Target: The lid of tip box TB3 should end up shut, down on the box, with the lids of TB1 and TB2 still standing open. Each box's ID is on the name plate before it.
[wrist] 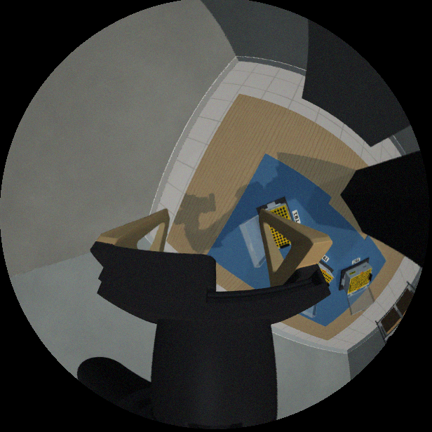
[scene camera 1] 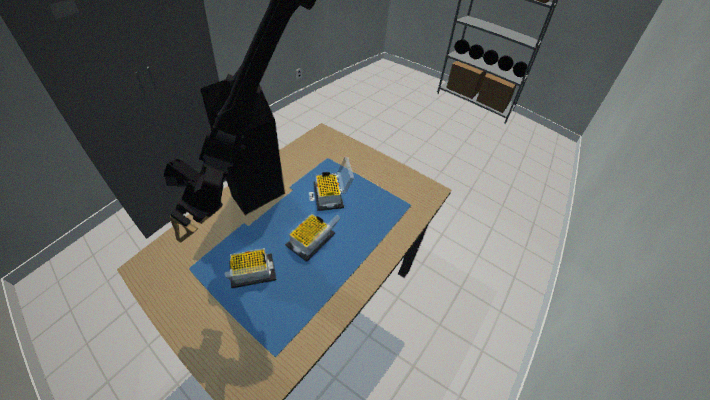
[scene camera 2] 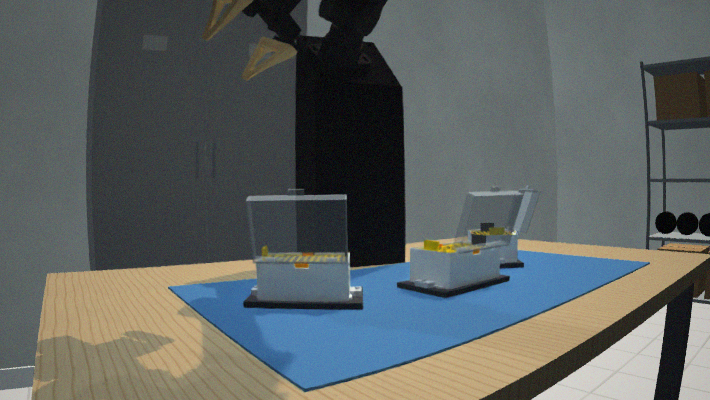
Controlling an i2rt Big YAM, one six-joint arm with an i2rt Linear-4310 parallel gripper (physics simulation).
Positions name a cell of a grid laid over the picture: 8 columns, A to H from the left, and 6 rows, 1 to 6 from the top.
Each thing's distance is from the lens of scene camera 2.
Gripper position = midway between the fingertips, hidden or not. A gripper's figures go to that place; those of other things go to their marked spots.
my gripper (scene camera 2: C1): 0.65 m
dark base (scene camera 2: E5): 0.70 m
